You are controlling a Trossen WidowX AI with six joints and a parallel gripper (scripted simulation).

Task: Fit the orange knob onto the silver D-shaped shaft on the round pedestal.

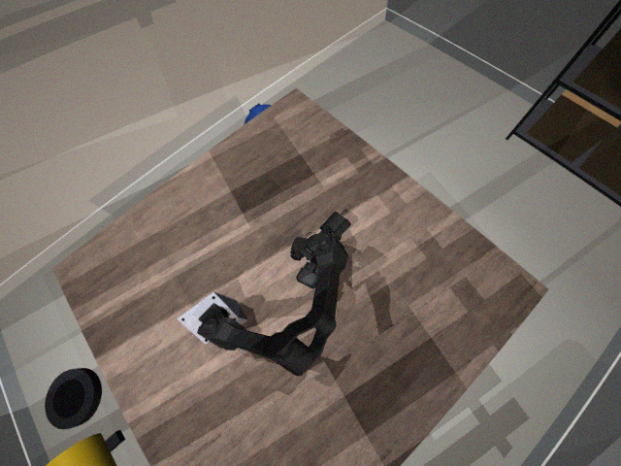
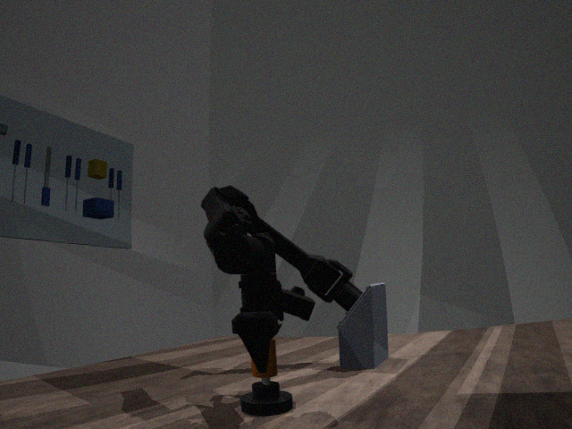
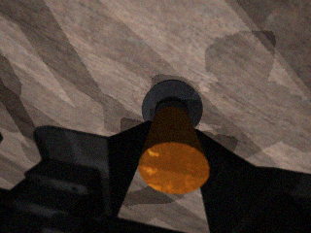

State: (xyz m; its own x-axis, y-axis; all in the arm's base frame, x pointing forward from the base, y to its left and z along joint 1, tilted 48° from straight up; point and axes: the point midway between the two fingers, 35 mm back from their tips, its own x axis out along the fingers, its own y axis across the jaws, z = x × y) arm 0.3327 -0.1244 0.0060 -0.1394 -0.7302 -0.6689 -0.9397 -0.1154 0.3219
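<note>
Now: gripper tip 3 cm below the orange knob. From my gripper tip the other things lie so: round black pedestal: 4 cm below.
</note>
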